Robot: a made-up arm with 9 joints.
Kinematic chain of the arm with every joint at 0, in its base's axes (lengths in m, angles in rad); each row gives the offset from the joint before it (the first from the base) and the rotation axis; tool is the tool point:
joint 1: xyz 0 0 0.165 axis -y
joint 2: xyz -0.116 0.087 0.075 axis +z
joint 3: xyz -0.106 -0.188 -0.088 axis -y
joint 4: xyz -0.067 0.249 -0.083 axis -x
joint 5: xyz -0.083 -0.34 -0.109 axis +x
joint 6: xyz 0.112 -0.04 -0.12 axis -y
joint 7: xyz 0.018 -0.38 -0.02 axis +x
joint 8: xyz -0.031 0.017 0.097 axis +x
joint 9: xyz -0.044 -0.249 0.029 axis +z
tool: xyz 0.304 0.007 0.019
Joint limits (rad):
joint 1: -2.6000..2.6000
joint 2: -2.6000..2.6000
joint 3: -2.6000..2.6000
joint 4: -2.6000..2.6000
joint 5: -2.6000..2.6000
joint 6: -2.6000..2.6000
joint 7: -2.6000..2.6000
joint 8: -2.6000..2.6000
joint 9: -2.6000..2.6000
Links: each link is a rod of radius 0.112 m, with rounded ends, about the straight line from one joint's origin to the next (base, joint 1, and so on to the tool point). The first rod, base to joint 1, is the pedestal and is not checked.
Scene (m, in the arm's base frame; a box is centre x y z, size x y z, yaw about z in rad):
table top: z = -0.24
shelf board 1: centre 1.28 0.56 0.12 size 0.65 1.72 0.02 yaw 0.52
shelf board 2: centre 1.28 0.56 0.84 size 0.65 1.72 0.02 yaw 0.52
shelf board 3: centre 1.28 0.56 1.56 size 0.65 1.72 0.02 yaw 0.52
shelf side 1: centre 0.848 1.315 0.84 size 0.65 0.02 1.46 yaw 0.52
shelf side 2: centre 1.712 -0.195 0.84 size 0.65 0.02 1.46 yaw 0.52
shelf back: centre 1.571 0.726 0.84 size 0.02 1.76 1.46 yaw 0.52
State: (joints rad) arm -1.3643 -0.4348 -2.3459 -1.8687 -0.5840 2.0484 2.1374 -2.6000 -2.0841
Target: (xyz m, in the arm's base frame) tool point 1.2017 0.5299 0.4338
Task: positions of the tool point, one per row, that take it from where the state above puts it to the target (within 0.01 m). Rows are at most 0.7 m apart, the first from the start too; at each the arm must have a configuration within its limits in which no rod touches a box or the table.
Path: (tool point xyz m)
1: 0.4769 0.7840 1.4773
2: 0.0307 0.7117 1.5495
3: -0.3907 0.6429 1.4514
4: 0.2892 0.5526 1.3522
5: 0.7181 0.4104 0.9325
6: 0.7864 0.2921 0.4338
7: 0.9528 0.3510 0.4403
8: 1.0934 0.4348 0.4386
9: 1.2017 0.5299 0.4339

